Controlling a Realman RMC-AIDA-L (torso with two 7-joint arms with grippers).
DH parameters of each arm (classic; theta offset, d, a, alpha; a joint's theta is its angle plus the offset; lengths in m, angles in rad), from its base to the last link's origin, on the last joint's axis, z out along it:
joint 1: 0 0.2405 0 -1.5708
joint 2: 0 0 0 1.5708
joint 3: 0 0.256 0 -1.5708
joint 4: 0 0 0 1.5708
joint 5: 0 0.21 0 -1.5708
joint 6: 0 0 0 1.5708
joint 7: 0 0.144 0 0
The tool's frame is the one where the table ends.
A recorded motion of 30 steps. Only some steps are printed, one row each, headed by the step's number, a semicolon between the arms.
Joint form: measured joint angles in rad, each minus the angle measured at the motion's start. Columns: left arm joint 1, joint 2, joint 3, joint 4, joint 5, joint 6, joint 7; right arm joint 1, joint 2, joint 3, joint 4, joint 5, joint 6, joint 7.
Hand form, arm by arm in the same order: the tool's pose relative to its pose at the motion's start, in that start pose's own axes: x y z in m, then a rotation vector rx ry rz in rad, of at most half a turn. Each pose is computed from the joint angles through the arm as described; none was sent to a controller.
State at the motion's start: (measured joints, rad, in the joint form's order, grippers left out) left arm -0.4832 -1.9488 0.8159 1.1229 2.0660 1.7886 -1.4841; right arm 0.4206 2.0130 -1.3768 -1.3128 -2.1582 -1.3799 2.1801
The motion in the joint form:
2: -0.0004 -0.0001 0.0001 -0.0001 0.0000 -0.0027 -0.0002; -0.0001 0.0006 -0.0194 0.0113 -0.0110 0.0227 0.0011
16: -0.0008 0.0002 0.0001 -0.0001 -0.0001 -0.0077 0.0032; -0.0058 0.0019 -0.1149 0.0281 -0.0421 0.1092 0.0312
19: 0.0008 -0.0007 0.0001 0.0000 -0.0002 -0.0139 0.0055; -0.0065 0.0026 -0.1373 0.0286 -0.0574 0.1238 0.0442
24: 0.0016 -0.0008 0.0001 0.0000 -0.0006 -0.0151 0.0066; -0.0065 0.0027 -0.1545 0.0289 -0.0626 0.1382 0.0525
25: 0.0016 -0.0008 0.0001 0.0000 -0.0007 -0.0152 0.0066; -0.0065 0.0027 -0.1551 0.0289 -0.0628 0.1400 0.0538
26: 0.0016 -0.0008 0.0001 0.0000 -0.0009 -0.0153 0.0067; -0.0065 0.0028 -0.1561 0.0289 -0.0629 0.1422 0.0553
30: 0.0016 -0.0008 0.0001 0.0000 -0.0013 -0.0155 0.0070; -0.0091 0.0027 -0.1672 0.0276 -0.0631 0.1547 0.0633
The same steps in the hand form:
2: 0.0001 -0.0004 0.0001 0.0024 -0.0001 0.0001; 0.0021 -0.0004 0.0046 0.0091 0.0119 -0.0030
16: 0.0002 -0.0013 0.0000 0.0075 -0.0006 0.0040; 0.0059 0.0041 0.0221 0.0361 0.0486 -0.0196
19: -0.0004 -0.0017 0.0002 0.0136 -0.0007 0.0046; 0.0071 0.0055 0.0258 0.0434 0.0637 -0.0241
24: -0.0006 -0.0017 0.0001 0.0149 -0.0006 0.0050; 0.0068 0.0067 0.0286 0.0480 0.0681 -0.0282
25: -0.0006 -0.0018 0.0001 0.0150 -0.0005 0.0050; 0.0067 0.0066 0.0286 0.0493 0.0674 -0.0274
26: -0.0006 -0.0018 0.0001 0.0151 -0.0003 0.0052; 0.0065 0.0065 0.0288 0.0504 0.0666 -0.0266
30: -0.0005 -0.0018 0.0001 0.0154 0.0001 0.0055; 0.0064 0.0073 0.0304 0.0547 0.0649 -0.0245

